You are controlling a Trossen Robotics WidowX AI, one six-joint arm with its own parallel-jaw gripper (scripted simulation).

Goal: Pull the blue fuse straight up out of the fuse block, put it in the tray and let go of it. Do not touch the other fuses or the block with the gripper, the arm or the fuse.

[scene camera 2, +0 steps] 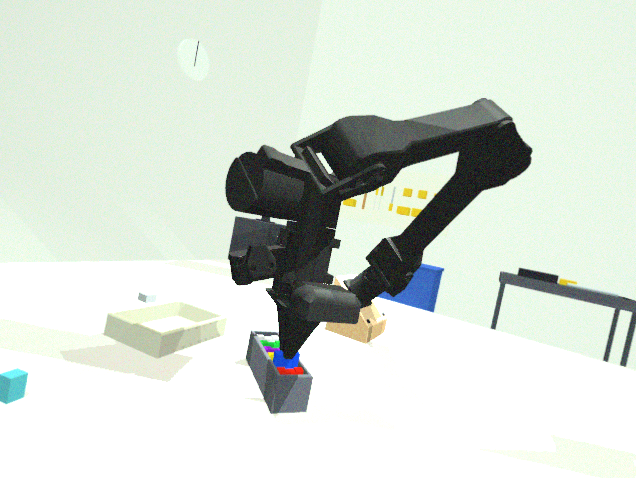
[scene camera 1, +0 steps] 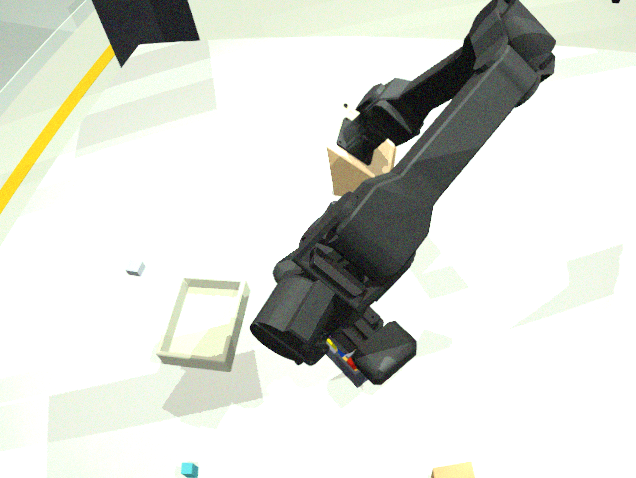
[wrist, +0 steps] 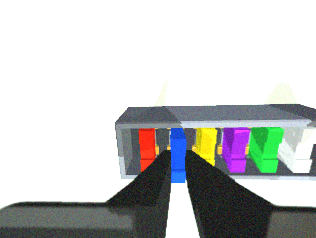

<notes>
I see my gripper (scene camera 2: pixel 286 356), a blue fuse (wrist: pixel 177 138), a cream tray (scene camera 1: pixel 202 329), a green fuse (wrist: pixel 263 146) and a purple fuse (wrist: pixel 234 142).
My gripper also shows in scene camera 1 (scene camera 1: pixel 347 342) and in the wrist view (wrist: pixel 177 157). The cream tray shows as well in scene camera 2 (scene camera 2: pixel 158 330).
</notes>
